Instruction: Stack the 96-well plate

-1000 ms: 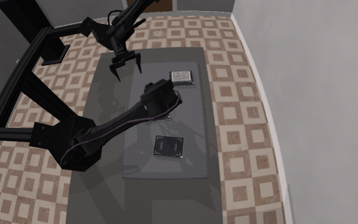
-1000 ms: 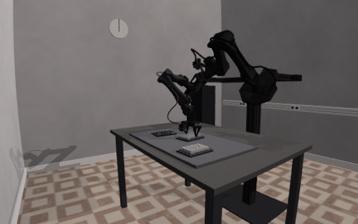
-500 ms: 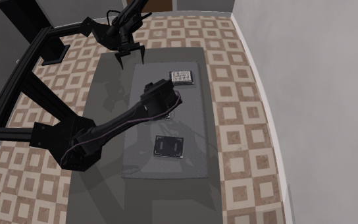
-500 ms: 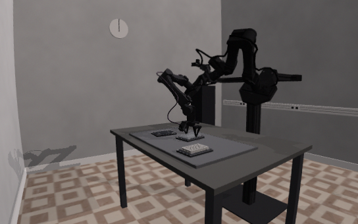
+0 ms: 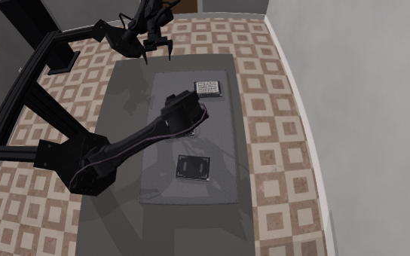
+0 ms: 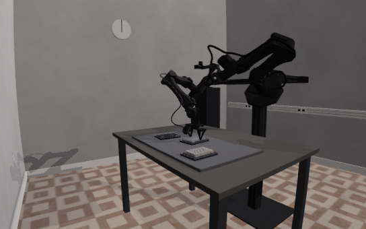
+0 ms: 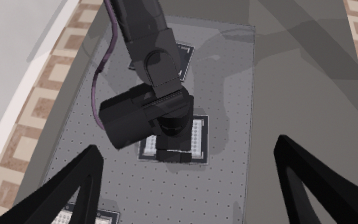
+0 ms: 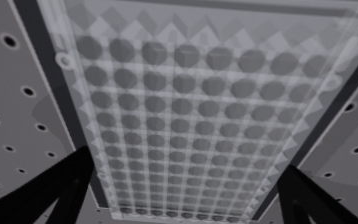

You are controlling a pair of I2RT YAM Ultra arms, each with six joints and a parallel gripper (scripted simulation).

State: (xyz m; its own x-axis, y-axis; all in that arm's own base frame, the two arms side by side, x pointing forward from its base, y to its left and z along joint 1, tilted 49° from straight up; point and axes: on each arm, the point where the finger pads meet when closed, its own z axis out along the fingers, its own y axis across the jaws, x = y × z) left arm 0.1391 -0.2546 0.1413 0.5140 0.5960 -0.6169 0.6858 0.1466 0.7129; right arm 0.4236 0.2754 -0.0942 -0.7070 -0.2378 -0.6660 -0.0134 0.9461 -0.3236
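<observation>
Now: the clear 96-well plate 37 cm below my left hand, 11 cm to the right of it and 4 cm ahead of it. Also, from my left hand: black plate nest (38 cm below, 11 cm to the right, 4 cm ahead).
Now: right hand 10 mm short of the clear 96-well plate and 10 mm above it. From my right hand the other things lie so: black plate nest: 20 mm below, 10 mm ahead.
</observation>
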